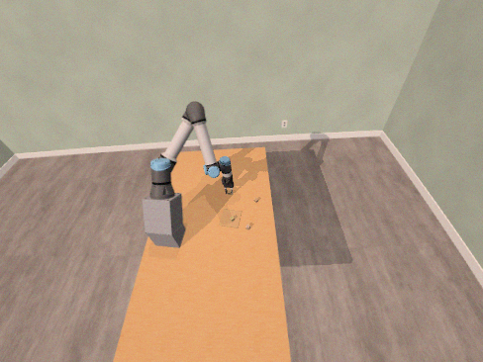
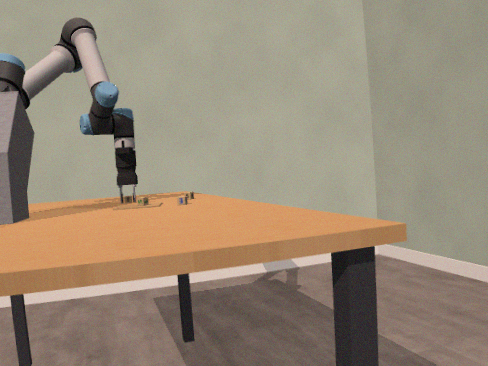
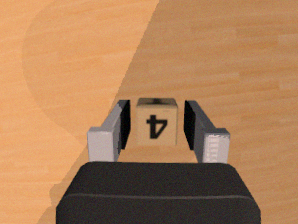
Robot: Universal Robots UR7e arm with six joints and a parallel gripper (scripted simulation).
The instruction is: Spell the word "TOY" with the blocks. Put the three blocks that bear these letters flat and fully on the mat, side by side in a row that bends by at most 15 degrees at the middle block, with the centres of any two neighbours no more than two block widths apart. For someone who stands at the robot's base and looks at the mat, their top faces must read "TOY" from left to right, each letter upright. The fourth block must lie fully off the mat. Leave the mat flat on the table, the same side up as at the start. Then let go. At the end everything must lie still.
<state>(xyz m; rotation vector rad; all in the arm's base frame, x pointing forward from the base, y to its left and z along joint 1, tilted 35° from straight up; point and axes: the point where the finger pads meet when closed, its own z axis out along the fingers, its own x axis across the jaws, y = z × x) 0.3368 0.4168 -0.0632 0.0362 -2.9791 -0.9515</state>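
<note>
My hand is 1 cm above the T block. Round my hand: O block: 7 cm ahead, 24 cm to the right; then Y block: 19 cm ahead, 29 cm to the right, 1 cm below; then tan mat: 5 cm ahead, 23 cm to the right, 2 cm below.
</note>
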